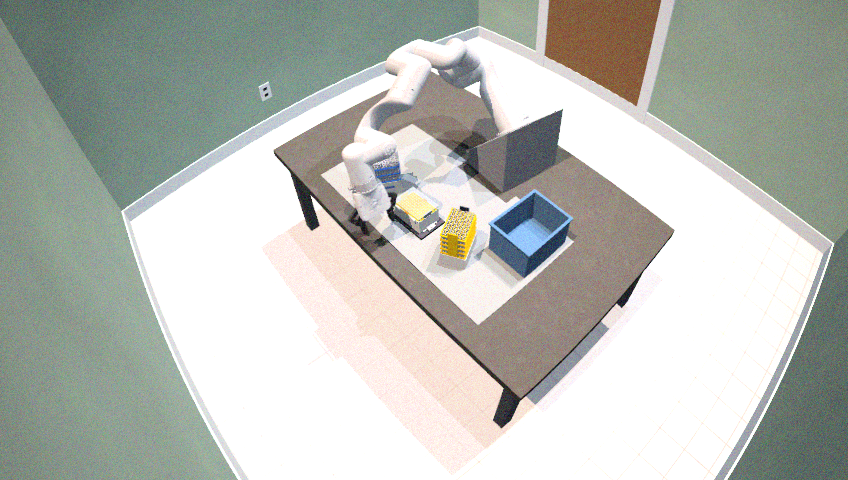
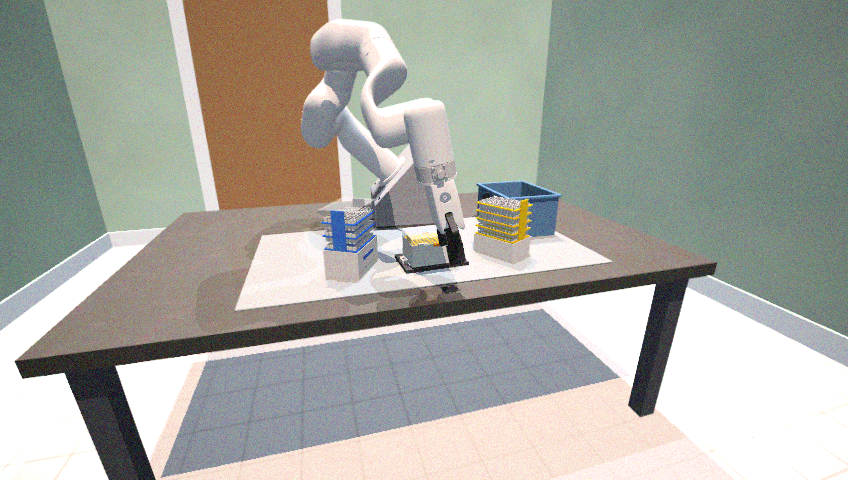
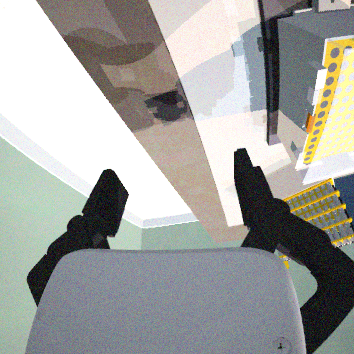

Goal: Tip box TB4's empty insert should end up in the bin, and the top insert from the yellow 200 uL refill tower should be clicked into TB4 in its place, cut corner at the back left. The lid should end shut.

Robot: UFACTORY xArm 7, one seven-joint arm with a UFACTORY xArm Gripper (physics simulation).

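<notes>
Tip box TB4 point(image 1: 423, 222) point(image 2: 422, 256) point(image 3: 299, 60) is grey and stands on a black base plate point(image 1: 421, 234) point(image 2: 423, 268) point(image 3: 271, 75). A yellow insert point(image 1: 417, 205) point(image 2: 420, 239) point(image 3: 332, 82) with holes is in its top; a clear lid seems to lie over it. My gripper point(image 1: 378, 221) point(image 2: 454, 245) point(image 3: 173, 173) is open and empty, low beside the box's front side, with the box outside the gap between its fingers. The yellow refill tower point(image 1: 458, 234) point(image 2: 502, 223) point(image 3: 320, 205) holds several stacked inserts. The blue bin point(image 1: 508, 252) point(image 2: 544, 218) stands beyond it.
A blue refill tower point(image 1: 386, 172) point(image 2: 338, 231) stands on the other side of the box from the yellow tower. A grey upright panel point(image 1: 529, 151) stands behind, near the arm's base. A white mat point(image 1: 476, 300) point(image 2: 273, 285) lies under both towers and the box.
</notes>
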